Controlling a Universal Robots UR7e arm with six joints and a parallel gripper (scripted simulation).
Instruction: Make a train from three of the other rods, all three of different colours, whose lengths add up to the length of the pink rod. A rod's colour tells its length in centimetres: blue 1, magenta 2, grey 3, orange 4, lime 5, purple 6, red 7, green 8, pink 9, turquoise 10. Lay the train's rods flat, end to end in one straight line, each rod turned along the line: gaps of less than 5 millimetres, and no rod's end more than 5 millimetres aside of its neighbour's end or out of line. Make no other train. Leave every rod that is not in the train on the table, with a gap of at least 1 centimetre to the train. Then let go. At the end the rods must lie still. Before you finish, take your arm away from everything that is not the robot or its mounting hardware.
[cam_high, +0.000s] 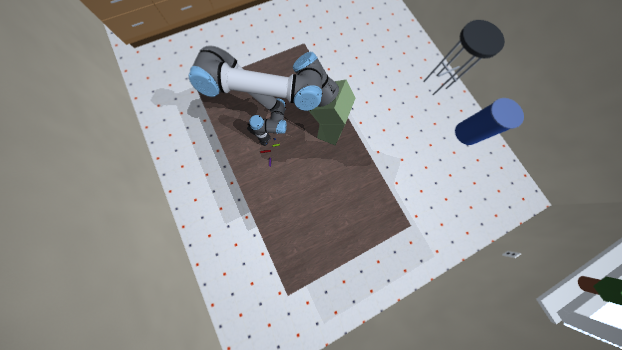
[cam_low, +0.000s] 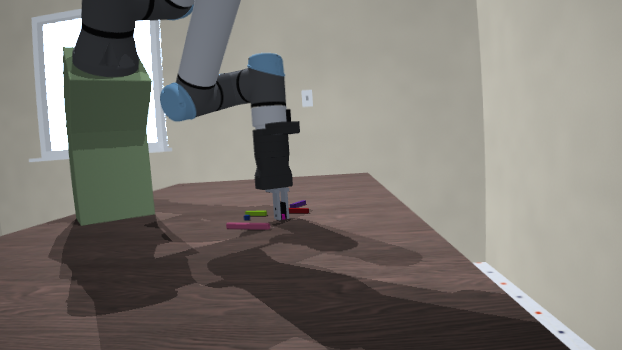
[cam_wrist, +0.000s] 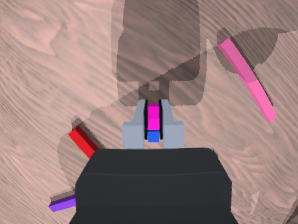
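The magenta rod lies 1 cm below my hand. Also, from my hand: lime rod: 7 cm behind, 6 cm to the left, 1 cm below; red rod: 7 cm to the left, 2 cm ahead, 1 cm below; blue rod: 8 cm behind, 1 cm to the left, 1 cm below.
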